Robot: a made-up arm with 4 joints. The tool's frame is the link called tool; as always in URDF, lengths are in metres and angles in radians. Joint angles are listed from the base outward. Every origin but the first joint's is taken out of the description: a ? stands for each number. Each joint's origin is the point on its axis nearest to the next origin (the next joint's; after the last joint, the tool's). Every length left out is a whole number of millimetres.
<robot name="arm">
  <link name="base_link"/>
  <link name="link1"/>
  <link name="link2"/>
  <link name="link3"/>
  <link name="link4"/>
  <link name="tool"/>
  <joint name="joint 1" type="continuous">
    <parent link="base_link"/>
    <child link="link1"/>
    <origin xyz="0.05 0 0.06" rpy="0 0 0"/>
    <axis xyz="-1 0 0"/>
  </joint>
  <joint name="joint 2" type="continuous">
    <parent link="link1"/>
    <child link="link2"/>
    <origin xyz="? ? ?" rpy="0 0 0"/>
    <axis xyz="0 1 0"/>
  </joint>
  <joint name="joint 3" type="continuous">
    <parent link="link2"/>
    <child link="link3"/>
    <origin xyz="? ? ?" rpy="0 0 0"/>
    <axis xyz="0 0 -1"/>
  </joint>
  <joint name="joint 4" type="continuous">
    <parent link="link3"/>
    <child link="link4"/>
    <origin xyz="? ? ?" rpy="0 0 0"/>
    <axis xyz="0 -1 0"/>
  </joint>
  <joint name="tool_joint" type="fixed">
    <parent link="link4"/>
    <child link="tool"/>
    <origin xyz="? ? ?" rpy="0 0 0"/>
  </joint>
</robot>
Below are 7 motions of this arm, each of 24 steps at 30 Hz.
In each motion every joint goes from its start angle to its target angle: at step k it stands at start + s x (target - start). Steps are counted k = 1, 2, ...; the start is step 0. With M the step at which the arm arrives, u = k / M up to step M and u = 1 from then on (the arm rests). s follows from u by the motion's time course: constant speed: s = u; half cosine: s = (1 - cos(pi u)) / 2; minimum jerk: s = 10 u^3 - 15 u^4 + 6 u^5.
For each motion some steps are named. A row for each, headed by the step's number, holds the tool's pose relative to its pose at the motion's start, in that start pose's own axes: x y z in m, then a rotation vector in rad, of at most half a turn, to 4 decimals.
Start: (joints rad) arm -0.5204 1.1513 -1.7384 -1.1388
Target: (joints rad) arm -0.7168 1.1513 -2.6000 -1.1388
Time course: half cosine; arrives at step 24
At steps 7, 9, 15, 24:
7: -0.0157 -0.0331 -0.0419 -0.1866 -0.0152 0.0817
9: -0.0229 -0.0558 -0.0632 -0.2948 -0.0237 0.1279
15: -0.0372 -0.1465 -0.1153 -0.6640 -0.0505 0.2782
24: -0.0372 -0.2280 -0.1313 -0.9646 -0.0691 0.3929

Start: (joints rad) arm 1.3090 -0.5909 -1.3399 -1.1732
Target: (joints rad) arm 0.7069 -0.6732 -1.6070 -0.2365
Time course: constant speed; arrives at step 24
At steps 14, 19, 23, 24:
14: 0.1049 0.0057 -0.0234 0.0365 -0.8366 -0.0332
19: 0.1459 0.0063 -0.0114 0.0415 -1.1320 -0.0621
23: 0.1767 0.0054 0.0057 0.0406 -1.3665 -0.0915
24: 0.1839 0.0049 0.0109 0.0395 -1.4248 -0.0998

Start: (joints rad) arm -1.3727 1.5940 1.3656 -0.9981
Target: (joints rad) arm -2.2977 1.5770 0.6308 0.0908
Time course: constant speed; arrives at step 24
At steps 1, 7, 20, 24:
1: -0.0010 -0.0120 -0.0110 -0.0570 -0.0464 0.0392
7: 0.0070 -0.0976 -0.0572 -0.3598 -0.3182 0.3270
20: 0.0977 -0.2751 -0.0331 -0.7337 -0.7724 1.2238
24: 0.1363 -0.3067 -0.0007 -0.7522 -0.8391 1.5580

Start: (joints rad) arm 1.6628 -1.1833 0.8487 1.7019
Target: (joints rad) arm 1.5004 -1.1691 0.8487 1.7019
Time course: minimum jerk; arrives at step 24
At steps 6, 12, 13, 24:
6: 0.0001 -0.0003 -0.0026 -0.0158 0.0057 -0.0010
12: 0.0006 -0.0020 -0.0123 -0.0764 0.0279 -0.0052
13: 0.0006 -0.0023 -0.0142 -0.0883 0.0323 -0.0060
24: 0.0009 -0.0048 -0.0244 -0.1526 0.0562 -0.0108

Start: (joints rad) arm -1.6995 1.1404 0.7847 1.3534
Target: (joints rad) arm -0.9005 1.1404 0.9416 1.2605
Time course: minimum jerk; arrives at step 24
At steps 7, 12, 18, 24:
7: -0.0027 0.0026 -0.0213 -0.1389 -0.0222 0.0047
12: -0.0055 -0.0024 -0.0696 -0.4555 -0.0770 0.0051
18: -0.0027 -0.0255 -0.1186 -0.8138 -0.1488 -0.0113
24: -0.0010 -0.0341 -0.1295 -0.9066 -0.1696 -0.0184

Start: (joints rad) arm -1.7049 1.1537 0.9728 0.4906
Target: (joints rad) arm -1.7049 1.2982 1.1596 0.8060
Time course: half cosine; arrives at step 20
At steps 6, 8, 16, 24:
6: 0.0096 -0.0011 -0.0093 -0.0408 -0.0487 -0.0209
8: 0.0161 -0.0024 -0.0157 -0.0695 -0.0821 -0.0333
16: 0.0426 -0.0122 -0.0407 -0.1921 -0.2200 -0.0687
24: 0.0471 -0.0145 -0.0449 -0.2141 -0.2441 -0.0723

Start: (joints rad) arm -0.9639 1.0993 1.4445 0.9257
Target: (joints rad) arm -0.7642 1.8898 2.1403 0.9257
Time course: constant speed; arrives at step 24
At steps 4, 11, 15, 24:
4: 0.0025 -0.0180 -0.0303 -0.1966 -0.0041 0.0178
11: 0.0114 -0.0640 -0.0754 -0.5409 -0.0386 0.0477
15: 0.0198 -0.0972 -0.0944 -0.7361 -0.0738 0.0654
24: 0.0498 -0.1818 -0.1121 -1.1641 -0.1944 0.1122

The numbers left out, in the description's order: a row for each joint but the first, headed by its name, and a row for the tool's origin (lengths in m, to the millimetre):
joint 2: 0 0 0.06
joint 3: -0.08 0 -0.03
joint 4: -0.04 0.21 0
tool: -0.08 0 -0.08

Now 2 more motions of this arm.
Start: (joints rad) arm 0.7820 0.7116 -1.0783 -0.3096
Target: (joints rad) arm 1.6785 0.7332 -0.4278 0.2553
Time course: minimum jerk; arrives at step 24
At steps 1, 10, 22, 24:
1: 0.0002 0.0001 0.0000 0.0001 0.0000 -0.0009
10: 0.1243 0.0389 0.0053 -0.0352 0.0058 -0.4449
22: 0.3219 -0.0539 -0.0724 -0.4574 0.0166 -1.2097
24: 0.3228 -0.0553 -0.0733 -0.4625 0.0169 -1.2148

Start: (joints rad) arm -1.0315 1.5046 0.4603 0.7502
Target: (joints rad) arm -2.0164 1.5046 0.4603 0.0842
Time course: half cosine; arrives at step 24
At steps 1, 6, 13, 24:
1: -0.0007 -0.0007 0.0007 0.0030 0.0030 0.0029
6: -0.0207 -0.0263 0.0232 0.0994 0.1016 0.1045
13: -0.0553 -0.1299 0.0736 0.3260 0.3830 0.4554
24: -0.0426 -0.2603 0.0884 0.4602 0.6394 0.8915

